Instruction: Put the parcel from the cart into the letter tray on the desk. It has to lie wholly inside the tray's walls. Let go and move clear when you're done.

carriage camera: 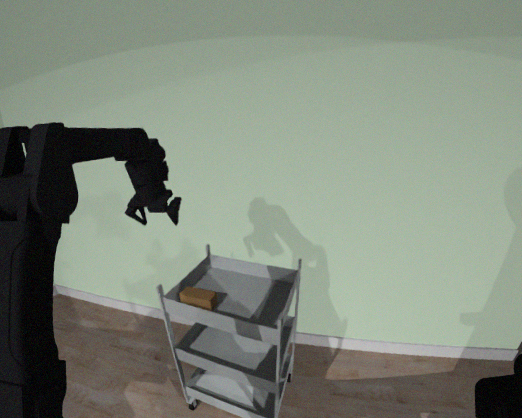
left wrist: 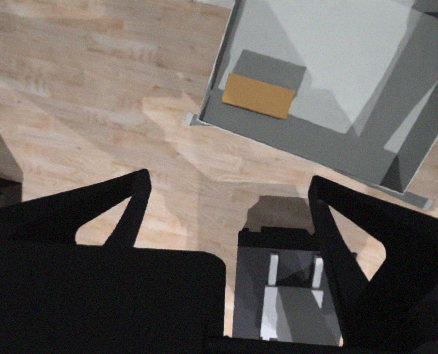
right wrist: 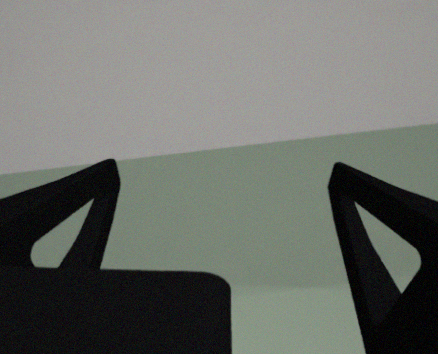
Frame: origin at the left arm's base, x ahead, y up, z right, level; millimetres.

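Seen in the pictures: left gripper, fingertip midpoint: [carriage camera: 161,224] [left wrist: 228,181]; right gripper, fingertip midpoint: [right wrist: 224,172].
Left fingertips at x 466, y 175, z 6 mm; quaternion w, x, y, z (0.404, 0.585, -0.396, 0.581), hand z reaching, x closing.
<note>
Offsets run from my left fingertips to a thing's top centre. "*": to the spot under its first point.
An orange-brown parcel {dy -319, dx +89, dz +48 mm} [carriage camera: 198,298] [left wrist: 258,97] lies flat in the near left corner area of the top tray of the grey cart {* dy -316, dx -31, dz +158 mm} [carriage camera: 220,317] [left wrist: 300,159]. My left gripper [carriage camera: 161,220] [left wrist: 228,181] is open and empty. It points down, high above and short of the cart's near edge, with the parcel beyond its fingertips in the left wrist view. My right gripper [right wrist: 224,172] is open and empty, facing the wall and ceiling. The desk and the letter tray do not show in these views.
The cart has raised tray walls, corner posts [carriage camera: 167,320] and two lower shelves. A green wall [carriage camera: 380,175] [right wrist: 225,225] stands behind it. Part of my own base [left wrist: 290,300] shows below the left gripper. A dark part of my robot [carriage camera: 500,397] is at the lower right.
</note>
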